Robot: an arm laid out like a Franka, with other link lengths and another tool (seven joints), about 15 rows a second.
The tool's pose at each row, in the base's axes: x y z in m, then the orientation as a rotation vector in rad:
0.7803, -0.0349, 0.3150, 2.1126, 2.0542, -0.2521
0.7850, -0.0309, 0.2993, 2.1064, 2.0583, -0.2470
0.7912, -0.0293, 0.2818, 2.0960, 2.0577, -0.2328
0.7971, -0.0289, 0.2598, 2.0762, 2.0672, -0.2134
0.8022, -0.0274, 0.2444, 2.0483, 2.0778, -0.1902
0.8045, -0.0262, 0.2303, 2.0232, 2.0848, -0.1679
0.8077, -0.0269, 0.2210, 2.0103, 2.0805, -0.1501
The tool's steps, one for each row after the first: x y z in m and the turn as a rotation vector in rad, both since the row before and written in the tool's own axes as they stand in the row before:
0.0079, 0.0044, 0.0142, -0.0043, 0.0010, -0.0044
0.0060, 0.0059, 0.0166, -0.0133, 0.0003, -0.0030
0.0059, 0.0053, 0.0214, -0.0168, 0.0031, -0.0119
0.0053, 0.0044, 0.0148, -0.0225, 0.0015, -0.0158
0.0046, 0.0015, 0.0135, -0.0219, 0.0009, -0.0129
0.0015, 0.0024, 0.0094, -0.0179, -0.0010, -0.0022

